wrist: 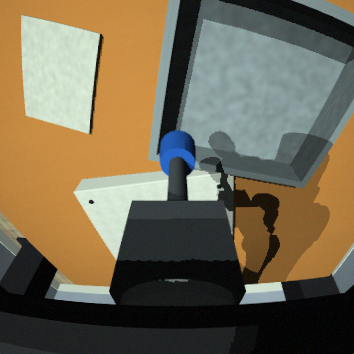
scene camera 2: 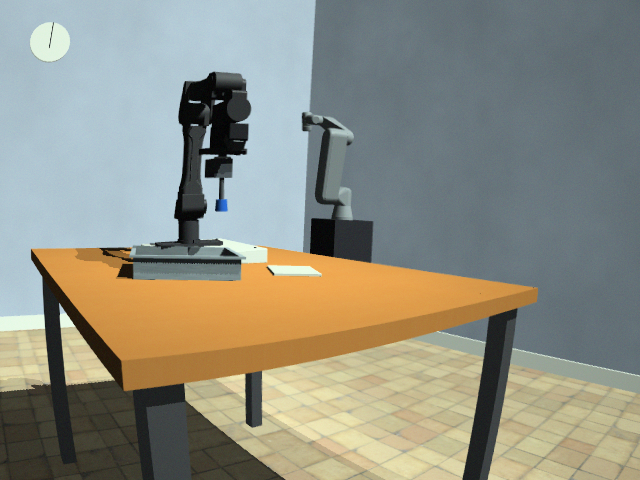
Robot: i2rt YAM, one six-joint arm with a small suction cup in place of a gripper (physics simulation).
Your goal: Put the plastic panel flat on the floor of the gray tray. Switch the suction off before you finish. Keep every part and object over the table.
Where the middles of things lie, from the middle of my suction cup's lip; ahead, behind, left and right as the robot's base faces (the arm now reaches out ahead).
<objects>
I see my suction cup 30 mm short of the plastic panel (wrist: 59,61), 180 mm to the right of it and 150 mm above it. Also, from my suction cup: gray tray (scene camera 2: 149,262) (20 mm ahead, 90 mm to the right, 120 mm below).
</objects>
